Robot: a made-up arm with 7 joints. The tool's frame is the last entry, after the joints.
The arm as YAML. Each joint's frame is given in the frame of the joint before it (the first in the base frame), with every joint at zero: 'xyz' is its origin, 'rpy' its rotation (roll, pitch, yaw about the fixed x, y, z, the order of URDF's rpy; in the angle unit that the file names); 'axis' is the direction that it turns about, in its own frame. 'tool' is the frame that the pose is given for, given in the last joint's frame.
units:
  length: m
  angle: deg
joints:
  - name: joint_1
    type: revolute
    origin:
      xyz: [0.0, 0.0, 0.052]
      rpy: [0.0, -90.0, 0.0]
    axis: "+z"
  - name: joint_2
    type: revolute
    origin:
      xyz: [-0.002, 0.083, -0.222]
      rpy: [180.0, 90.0, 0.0]
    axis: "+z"
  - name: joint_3
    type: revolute
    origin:
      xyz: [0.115, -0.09, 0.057]
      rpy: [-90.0, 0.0, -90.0]
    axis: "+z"
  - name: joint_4
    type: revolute
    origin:
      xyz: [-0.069, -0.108, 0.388]
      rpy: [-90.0, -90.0, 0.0]
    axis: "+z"
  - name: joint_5
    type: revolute
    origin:
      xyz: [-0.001, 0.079, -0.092]
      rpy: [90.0, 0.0, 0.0]
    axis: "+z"
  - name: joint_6
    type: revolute
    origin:
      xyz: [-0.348, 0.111, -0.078]
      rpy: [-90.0, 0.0, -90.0]
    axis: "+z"
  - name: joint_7
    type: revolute
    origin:
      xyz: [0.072, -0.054, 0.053]
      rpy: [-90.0, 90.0, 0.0]
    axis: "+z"
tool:
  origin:
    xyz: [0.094, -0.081, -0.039]
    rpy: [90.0, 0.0, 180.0]
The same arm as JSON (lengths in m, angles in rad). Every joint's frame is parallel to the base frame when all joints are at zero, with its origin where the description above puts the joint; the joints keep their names.
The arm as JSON. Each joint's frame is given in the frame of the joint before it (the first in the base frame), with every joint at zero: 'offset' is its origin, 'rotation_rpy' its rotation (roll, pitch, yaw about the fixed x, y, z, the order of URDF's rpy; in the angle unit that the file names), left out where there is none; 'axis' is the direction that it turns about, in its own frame. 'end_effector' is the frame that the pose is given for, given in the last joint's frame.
{
  "length_unit": "m",
  "angle_unit": "rad",
  "chain": [
    {
      "id": "joint_1",
      "offset": [
        0.0,
        0.0,
        0.052
      ],
      "axis": "-x"
    },
    {
      "id": "joint_2",
      "offset": [
        0.222,
        0.083,
        -0.002
      ],
      "axis": "-z"
    },
    {
      "id": "joint_3",
      "offset": [
        0.115,
        0.09,
        -0.057
      ],
      "axis": "+x"
    },
    {
      "id": "joint_4",
      "offset": [
        0.388,
        -0.069,
        -0.108
      ],
      "axis": "+z"
    },
    {
      "id": "joint_5",
      "offset": [
        -0.001,
        0.079,
        -0.092
      ],
      "axis": "-y"
    },
    {
      "id": "joint_6",
      "offset": [
        -0.348,
        0.078,
        0.111
      ],
      "axis": "+x"
    },
    {
      "id": "joint_7",
      "offset": [
        0.053,
        -0.054,
        -0.072
      ],
      "axis": "+y"
    }
  ],
  "end_effector": {
    "offset": [
      -0.094,
      -0.039,
      -0.081
    ]
  }
}

